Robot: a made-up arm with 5 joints. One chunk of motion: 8 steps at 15 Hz.
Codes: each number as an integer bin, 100 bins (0 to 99) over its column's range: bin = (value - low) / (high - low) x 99, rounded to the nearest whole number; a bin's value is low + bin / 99 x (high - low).
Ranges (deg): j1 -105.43..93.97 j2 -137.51..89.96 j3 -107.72..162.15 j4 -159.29..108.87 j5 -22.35..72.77
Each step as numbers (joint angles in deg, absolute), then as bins.
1 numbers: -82.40 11.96 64.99 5.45 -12.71
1 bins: 11 65 63 61 10
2 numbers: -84.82 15.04 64.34 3.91 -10.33
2 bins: 10 66 63 60 13
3 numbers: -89.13 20.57 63.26 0.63 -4.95
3 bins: 8 69 63 59 18
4 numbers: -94.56 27.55 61.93 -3.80 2.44
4 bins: 5 72 62 57 26
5 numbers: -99.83 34.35 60.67 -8.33 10.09
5 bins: 3 75 62 56 34
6 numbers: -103.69 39.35 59.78 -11.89 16.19
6 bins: 1 77 61 54 40
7 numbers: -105.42 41.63 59.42 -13.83 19.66
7 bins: 0 78 61 54 44
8 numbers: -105.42 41.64 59.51 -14.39 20.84
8 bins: 0 78 61 53 45
